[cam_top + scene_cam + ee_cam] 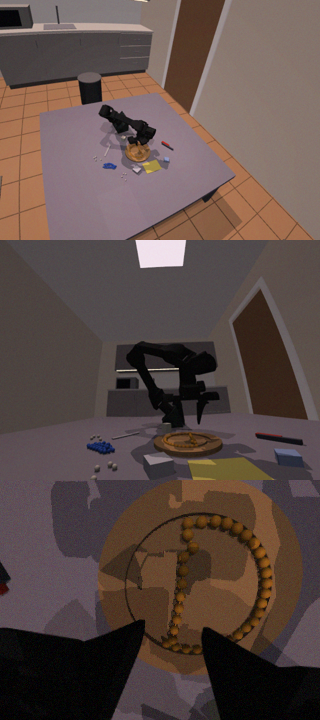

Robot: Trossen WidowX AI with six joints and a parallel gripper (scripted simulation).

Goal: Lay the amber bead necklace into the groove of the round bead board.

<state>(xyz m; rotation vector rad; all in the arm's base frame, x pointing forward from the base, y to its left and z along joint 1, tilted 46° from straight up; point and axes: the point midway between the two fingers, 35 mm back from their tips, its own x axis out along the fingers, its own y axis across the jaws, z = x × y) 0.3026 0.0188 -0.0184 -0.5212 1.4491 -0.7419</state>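
The round wooden bead board lies 2 cm ahead of my gripper tip, 2 cm to the right of it and 4 cm below it. Round my gripper tip: blue block: 20 cm ahead, 13 cm to the left, 4 cm below; grey block: 16 cm ahead, 12 cm to the right, 4 cm below; yellow pad: 19 cm ahead, 5 cm below.
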